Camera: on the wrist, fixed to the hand. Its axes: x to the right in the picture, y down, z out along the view.
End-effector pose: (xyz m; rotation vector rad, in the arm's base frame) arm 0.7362 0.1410 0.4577 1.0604 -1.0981 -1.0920
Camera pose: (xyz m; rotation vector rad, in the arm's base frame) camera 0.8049 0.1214 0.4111 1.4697 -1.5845 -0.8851
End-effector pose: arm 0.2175 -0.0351 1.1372 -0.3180 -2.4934 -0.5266
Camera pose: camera 0.2218 -0.0999 1.1925 -0.0953 -2.6516 0.2453
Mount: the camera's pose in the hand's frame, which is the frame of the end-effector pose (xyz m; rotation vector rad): 0.0211 -0.0400 -0.0723 0.5926 -0.1441 -0.0218
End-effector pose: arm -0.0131 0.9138 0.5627 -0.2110 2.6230 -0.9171
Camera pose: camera -0.0588 0.9188 0.6345 -0.1428 2.1099 -1.5660
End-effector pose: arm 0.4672 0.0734 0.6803 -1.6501 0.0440 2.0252
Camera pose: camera 0.5464 0.0909 0.6541 -1.1253 0.5192 1.8642
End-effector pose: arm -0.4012 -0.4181 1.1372 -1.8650 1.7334 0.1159
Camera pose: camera -0.3837 -0.4711 1.2017 -1.3997 1.4443 -0.2430
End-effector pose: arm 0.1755 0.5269 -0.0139 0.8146 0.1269 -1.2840
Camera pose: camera 0.1719 0.5514 -0.0955 1.2177 -0.3790 -1.4152
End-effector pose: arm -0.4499 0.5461 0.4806 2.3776 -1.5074 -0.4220
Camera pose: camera -0.3797 0.5497 0.5289 -2.3872 1.5718 0.1365
